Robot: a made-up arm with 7 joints.
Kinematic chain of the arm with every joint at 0, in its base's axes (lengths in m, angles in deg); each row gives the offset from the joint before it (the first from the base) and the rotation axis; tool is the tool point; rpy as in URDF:
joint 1: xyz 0 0 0.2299 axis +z
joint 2: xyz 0 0 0 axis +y
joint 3: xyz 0 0 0.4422 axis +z
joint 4: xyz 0.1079 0 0 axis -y
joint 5: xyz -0.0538 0 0.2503 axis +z
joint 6: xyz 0 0 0 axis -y
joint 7: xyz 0.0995 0 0 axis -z
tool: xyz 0 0 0 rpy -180 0 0
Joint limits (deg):
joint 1: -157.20..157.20
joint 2: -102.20..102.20
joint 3: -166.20..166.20
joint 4: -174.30..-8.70
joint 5: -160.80..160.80
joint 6: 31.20..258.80
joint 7: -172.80..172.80
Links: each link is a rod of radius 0.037 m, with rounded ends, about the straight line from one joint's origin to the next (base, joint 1, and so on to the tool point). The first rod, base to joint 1, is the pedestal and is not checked.
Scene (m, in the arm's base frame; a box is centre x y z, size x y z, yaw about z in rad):
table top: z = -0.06
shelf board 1: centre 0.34 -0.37 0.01 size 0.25 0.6 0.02 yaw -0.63
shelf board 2: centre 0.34 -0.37 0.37 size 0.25 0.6 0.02 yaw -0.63
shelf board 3: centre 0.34 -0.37 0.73 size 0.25 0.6 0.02 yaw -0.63
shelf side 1: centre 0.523 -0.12 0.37 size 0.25 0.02 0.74 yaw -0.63
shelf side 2: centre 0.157 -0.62 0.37 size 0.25 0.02 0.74 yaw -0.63
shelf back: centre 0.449 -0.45 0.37 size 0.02 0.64 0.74 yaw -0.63
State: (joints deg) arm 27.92 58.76 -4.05 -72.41 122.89 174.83 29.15
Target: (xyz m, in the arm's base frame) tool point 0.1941 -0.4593 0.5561
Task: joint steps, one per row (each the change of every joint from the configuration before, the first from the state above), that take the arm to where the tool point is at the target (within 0.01 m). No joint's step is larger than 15 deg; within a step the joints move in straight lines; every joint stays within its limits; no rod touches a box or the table.
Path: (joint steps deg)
1: 0.08 -8.17 1.77 -14.56 5.42 -5.16 1.77
2: 0.07 -8.17 1.77 -14.55 5.41 -5.16 1.78
3: 0.08 -8.17 1.77 -14.56 5.42 -5.16 1.77
4: 0.08 -8.17 1.77 -14.55 5.41 -5.16 1.78
5: 0.07 -8.16 1.77 -14.56 5.42 -5.16 1.77
6: 0.08 -8.17 1.78 -14.55 5.41 -5.15 1.77
7: 0.08 -8.17 1.77 -14.56 5.42 -5.16 1.78
8: -11.47 0.45 -11.14 12.11 -5.76 10.27 -2.49
9: -11.47 0.45 -11.14 12.11 -5.76 10.28 -2.48
10: -11.47 0.45 -11.13 12.11 -5.76 10.27 -2.48
11: -11.47 0.45 -11.14 12.12 -5.76 10.28 -2.49
12: -11.47 0.45 -11.14 12.11 -5.75 10.27 -2.48
13: 0.33 11.54 1.48 14.42 -5.24 -6.11 0.00
14: 0.33 11.54 1.48 14.43 -5.25 -6.11 0.00

